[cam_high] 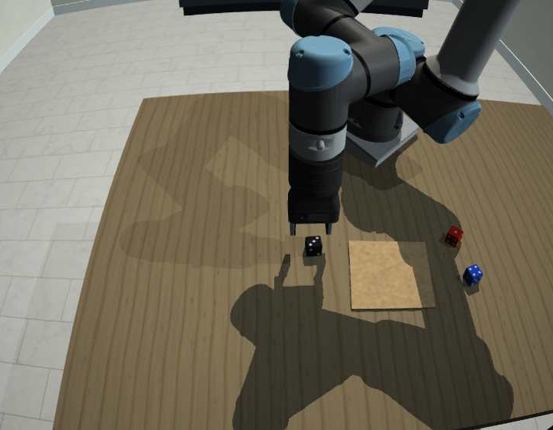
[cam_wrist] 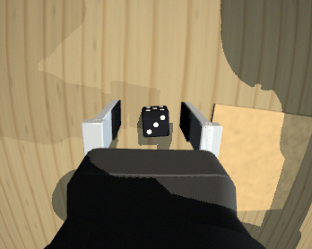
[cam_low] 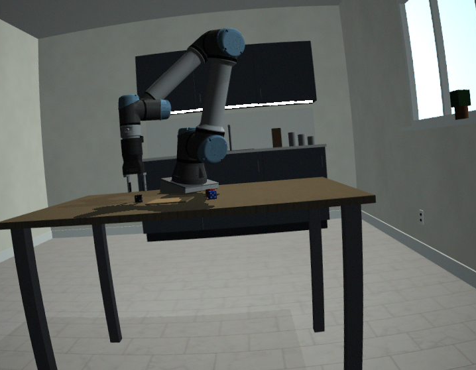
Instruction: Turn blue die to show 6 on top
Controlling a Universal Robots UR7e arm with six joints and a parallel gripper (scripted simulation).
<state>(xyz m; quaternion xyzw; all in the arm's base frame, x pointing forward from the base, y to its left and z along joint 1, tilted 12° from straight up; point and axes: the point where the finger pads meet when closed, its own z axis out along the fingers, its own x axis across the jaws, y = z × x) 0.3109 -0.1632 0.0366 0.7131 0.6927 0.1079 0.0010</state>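
Now: hand 4 cm above the black die and 1 cm short of it. From my hand the other things lie so: blue die (28 cm to the left, 10 cm ahead, 4 cm below); red die (26 cm to the left, 4 cm below, 1 cm ahead); tan mat (13 cm to the left, 7 cm ahead, 5 cm below).
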